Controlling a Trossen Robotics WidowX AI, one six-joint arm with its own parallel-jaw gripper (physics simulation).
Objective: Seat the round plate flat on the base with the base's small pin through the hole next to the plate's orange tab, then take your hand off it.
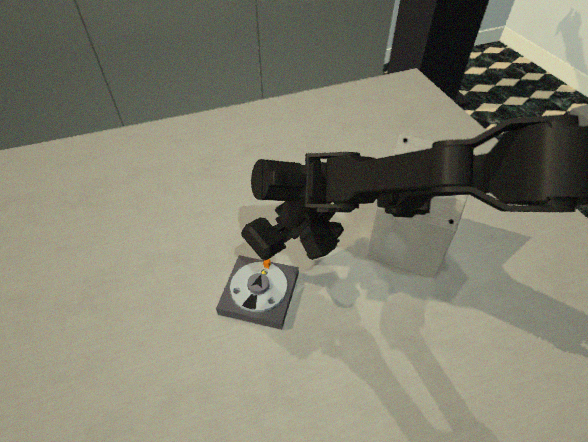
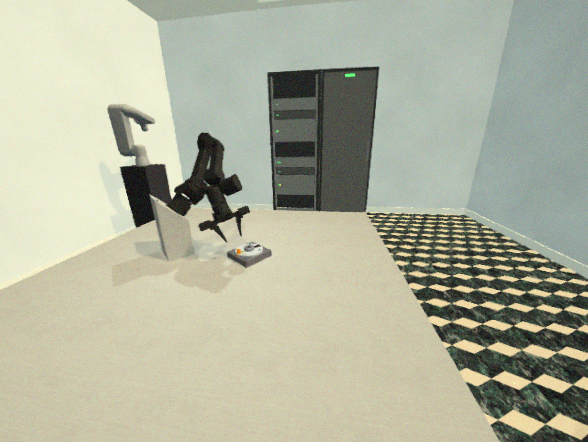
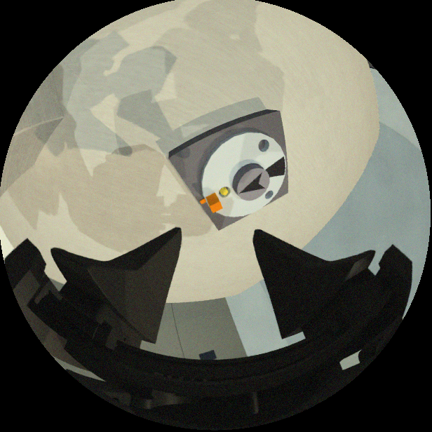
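Seen in the pictures: gripper, fingertip midpoint: (image 2: 234,239); arm's base, link origin: (image 2: 175,211).
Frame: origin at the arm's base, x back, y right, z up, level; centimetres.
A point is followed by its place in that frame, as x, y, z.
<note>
The round white plate (image 1: 279,286) @(-25.5, -1.8, -15.1) (image 2: 244,254) @(-28.7, 4.3, -15.1) (image 3: 217,162) lies on the square dark grey base (image 1: 270,320) @(-29.1, -7.4, -15.9) (image 2: 256,258) @(-33.4, 4.5, -16.3) (image 3: 186,154) and looks flat. The base's round hub (image 1: 257,285) @(-29.4, -0.8, -14.0) (image 3: 252,182) shows through the plate's centre hole. The small yellow pin (image 1: 264,272) @(-27.2, 2.3, -15.2) (image 3: 224,191) shows in the hole next to the orange tab (image 1: 266,264) @(-26.5, 3.0, -13.8) (image 2: 239,251) @(-26.6, 3.8, -14.2) (image 3: 214,202). My gripper (image 1: 291,254) (image 2: 233,239) @(-24.9, 3.3, -9.5) (image 3: 217,234) is open and empty. Its fingertips are apart from the tab, above and beside the base's tab side.
A pale upright panel (image 1: 412,245) @(0.0, -4.6, -10.3) (image 2: 172,230) @(-1.5, 5.4, -6.0) stands on the table (image 1: 125,325) @(-53.9, 1.9, -18.2) (image 2: 300,350) @(-53.9, 39.6, -18.2), near the arm. Beyond the table are a dark cabinet (image 2: 347,140) and a grey device (image 2: 120,131) on a black pedestal (image 2: 145,192) @(9.5, 0.3, 6.6).
</note>
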